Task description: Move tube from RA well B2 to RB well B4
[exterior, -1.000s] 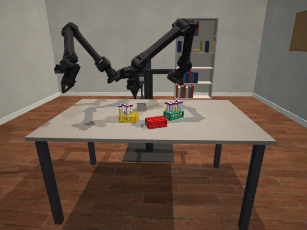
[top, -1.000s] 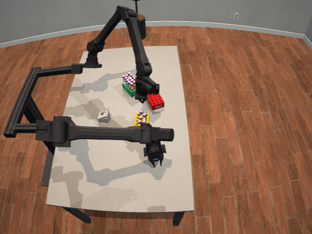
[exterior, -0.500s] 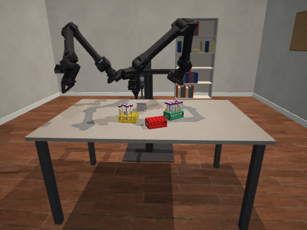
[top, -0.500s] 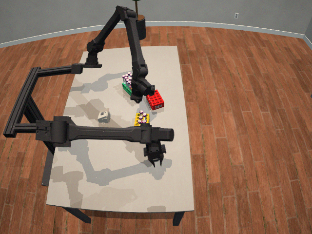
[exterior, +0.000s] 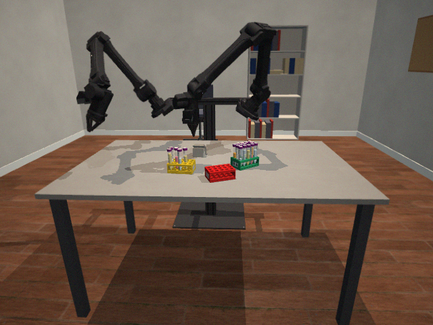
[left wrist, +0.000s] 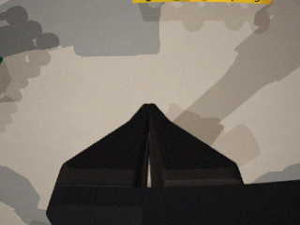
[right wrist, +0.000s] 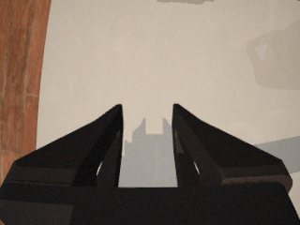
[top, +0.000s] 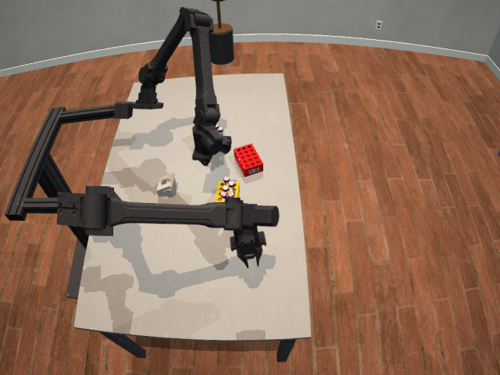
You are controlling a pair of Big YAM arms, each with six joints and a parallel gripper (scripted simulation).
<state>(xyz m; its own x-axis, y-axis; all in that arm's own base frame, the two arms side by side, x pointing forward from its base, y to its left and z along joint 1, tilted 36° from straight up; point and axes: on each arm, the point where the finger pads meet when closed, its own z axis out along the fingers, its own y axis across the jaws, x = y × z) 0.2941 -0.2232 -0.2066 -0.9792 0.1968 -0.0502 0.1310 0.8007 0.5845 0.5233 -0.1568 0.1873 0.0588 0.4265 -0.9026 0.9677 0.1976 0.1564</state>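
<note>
My left hand is 190 mm past the grey button box, 20 mm to the left of it and 130 mm above it. From my left hand the other things lie so: red rack: 140 mm ahead, 160 mm to the left, 150 mm below; yellow rack: 80 mm ahead, 50 mm to the right, 150 mm below; green rack: 50 mm behind, 270 mm to the left, 150 mm below.
</note>
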